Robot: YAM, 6 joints.
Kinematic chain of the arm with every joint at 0, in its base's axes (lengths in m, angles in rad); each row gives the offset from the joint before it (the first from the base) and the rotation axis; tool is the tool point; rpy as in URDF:
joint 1: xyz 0 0 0.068 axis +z
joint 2: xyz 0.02 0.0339 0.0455 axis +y
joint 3: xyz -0.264 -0.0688 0 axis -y
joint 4: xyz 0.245 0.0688 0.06 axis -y
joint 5: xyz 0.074 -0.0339 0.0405 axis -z
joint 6: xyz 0.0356 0 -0.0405 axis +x
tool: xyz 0 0 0 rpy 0 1.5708 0
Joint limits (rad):
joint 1: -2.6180..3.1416
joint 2: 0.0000..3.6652
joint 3: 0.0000..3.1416
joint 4: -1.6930..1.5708
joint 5: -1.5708..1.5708
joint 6: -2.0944..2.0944
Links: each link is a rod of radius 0.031 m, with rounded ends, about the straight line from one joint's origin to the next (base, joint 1, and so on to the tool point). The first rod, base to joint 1, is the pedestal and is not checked.
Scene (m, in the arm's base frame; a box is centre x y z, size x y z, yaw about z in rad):
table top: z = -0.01
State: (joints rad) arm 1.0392 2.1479 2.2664 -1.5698 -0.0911 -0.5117
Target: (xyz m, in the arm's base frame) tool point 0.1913 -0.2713 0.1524
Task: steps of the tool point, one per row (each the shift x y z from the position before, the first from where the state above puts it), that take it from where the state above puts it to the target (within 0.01 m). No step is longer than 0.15 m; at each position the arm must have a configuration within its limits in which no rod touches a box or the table.
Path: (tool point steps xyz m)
1: 0.0895 -0.0757 -0.0275
2: 0.0614 -0.0981 -0.0265
3: 0.0280 -0.1102 -0.0252
4: -0.0068 -0.1107 -0.0237
5: -0.0391 -0.1001 -0.0218
6: -0.0653 -0.0804 -0.0198
7: -0.0831 -0.0540 -0.0177

